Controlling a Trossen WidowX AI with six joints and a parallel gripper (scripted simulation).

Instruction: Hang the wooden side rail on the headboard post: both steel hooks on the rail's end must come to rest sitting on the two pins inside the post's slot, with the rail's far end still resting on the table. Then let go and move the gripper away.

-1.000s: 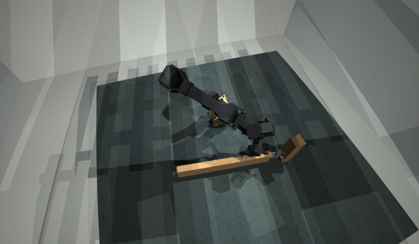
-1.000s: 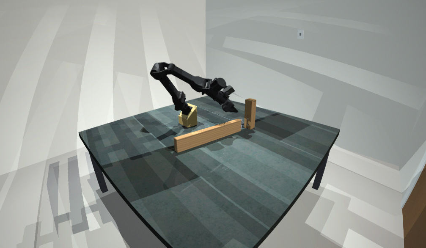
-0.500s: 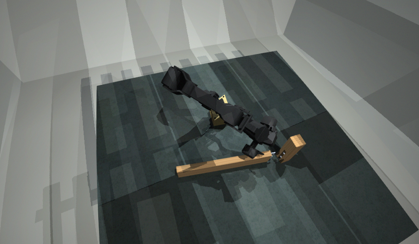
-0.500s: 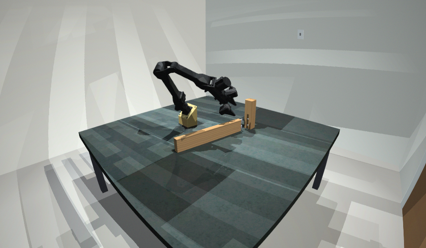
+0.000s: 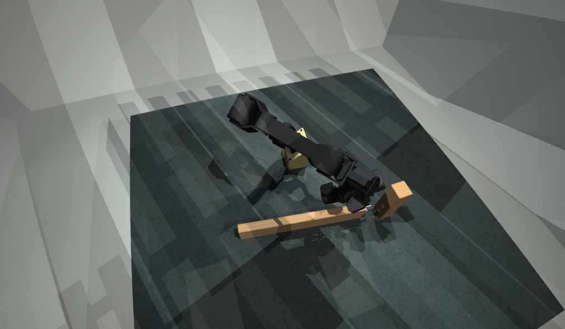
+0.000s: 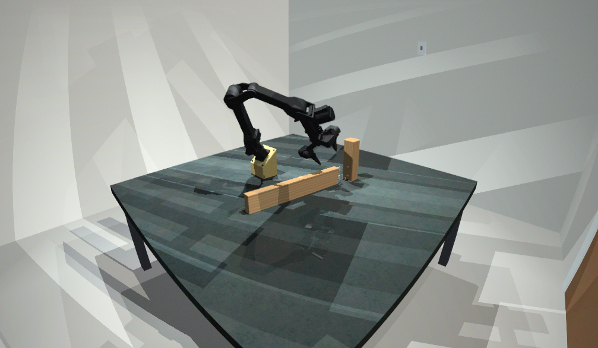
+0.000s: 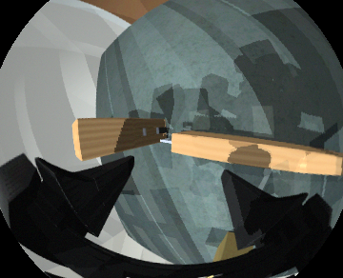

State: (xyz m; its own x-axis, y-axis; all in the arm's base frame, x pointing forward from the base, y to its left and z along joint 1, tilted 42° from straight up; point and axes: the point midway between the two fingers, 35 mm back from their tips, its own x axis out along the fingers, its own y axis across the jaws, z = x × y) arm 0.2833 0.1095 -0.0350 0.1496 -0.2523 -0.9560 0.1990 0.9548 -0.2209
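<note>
Now: gripper tip 12 cm to the right of the headboard post, 4 cm above it and 3 cm short of it.
</note>
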